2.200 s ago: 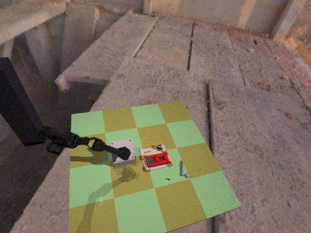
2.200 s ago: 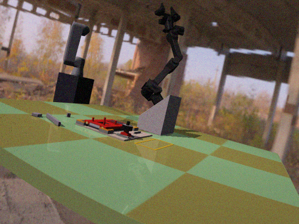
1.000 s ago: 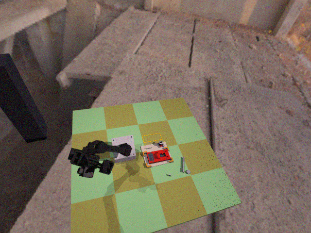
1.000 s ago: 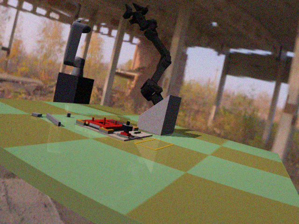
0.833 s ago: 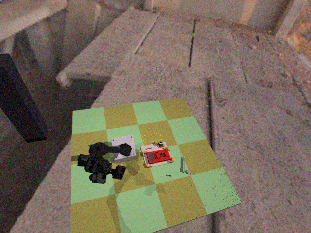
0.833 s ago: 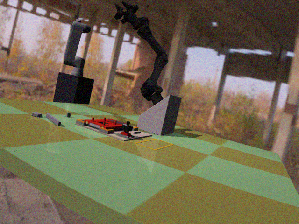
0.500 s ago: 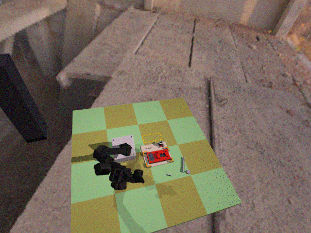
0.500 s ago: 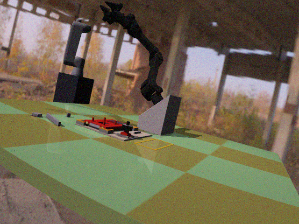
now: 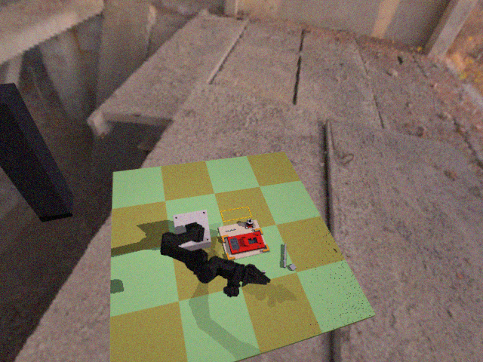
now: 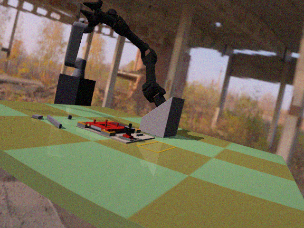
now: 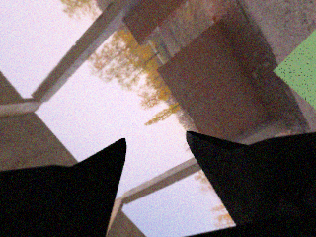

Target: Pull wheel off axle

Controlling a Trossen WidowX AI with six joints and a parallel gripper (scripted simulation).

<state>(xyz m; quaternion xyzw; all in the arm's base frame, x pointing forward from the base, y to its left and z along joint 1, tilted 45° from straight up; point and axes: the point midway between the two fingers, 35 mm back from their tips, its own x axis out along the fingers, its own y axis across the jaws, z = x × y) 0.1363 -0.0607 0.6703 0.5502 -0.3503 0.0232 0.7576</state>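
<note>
The wheel is 55 cm to the left of my gripper tip, 53 cm below it and 22 cm ahead of it. Also, from my gripper tip: grey bar 56 cm below, 34 cm ahead, 29 cm to the left; then pale base plate 56 cm below, 45 cm to the left, 15 cm ahead.
</note>
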